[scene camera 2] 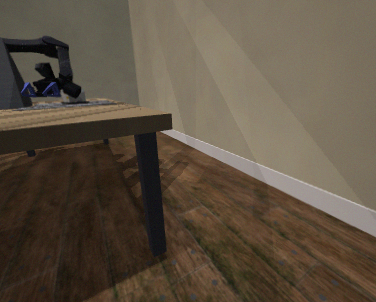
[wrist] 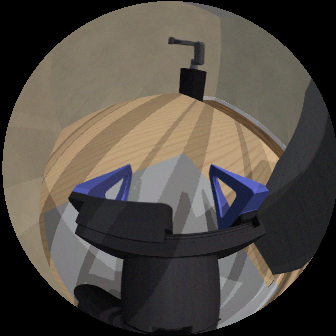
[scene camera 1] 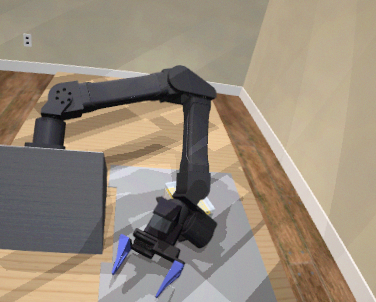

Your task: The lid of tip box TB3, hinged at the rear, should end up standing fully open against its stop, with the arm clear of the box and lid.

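Pixels of known places: gripper, fingertip midpoint: (scene camera 2: pixel 32 94) (wrist: pixel 170 168) (scene camera 1: pixel 133 285); arm's base at its link origin: (scene camera 1: pixel 46 157).
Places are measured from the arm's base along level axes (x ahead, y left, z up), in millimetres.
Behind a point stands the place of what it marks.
Observation:
Tip box TB3 (scene camera 1: pixel 206 205) {x 369, y -35, z -133 mm} (scene camera 2: pixel 81 98) {x 367, y -52, z -185 mm}, pale with yellow parts, stands on the grey mat (scene camera 1: pixel 130 187) {x 205, y 124, z -212 mm} (wrist: pixel 62 245) {x 408, y -221, z -211 mm}. The arm's forearm and wrist hide most of it in scene camera 1, where a corner shows on each side of the arm. The lid's angle cannot be told from these views. My gripper (scene camera 1: pixel 135 285) {x 160, y -213, z -154 mm} (scene camera 2: pixel 35 95) {x 160, y -213, z -154 mm} (wrist: pixel 170 168) {x 160, y -213, z -154 mm} is open, with its blue fingers wide apart and nothing between them. In scene camera 1 the fingers are over the mat, in front and to the left of the box, pointing away from it. The box does not show in the wrist view.
A large dark grey block (scene camera 1: pixel 50 200) {x 10, y -82, z -40 mm} (wrist: pixel 305 205) stands left of the mat, close to the finger side. The wooden table (scene camera 1: pixel 145 125) {x 307, y 470, z -213 mm} (scene camera 2: pixel 100 120) {x 283, y -834, z -214 mm} lies under the mat. A distant black pedestal (wrist: pixel 192 84) with a small arm shows in the wrist view.

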